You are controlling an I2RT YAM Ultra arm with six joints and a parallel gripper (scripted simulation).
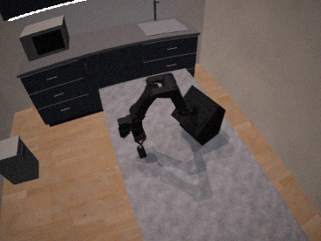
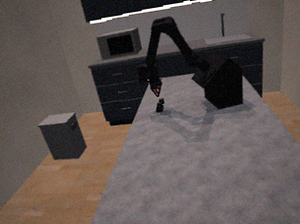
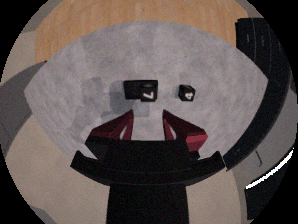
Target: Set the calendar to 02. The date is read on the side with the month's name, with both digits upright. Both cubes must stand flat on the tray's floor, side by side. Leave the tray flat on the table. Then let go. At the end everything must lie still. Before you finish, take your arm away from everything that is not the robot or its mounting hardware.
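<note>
Right now the dark tray is 100 mm below my hand and 20 mm to the left of it. Also, from my hand: dark calendar cube: 90 mm to the right, 90 mm below, 10 mm behind.
</note>
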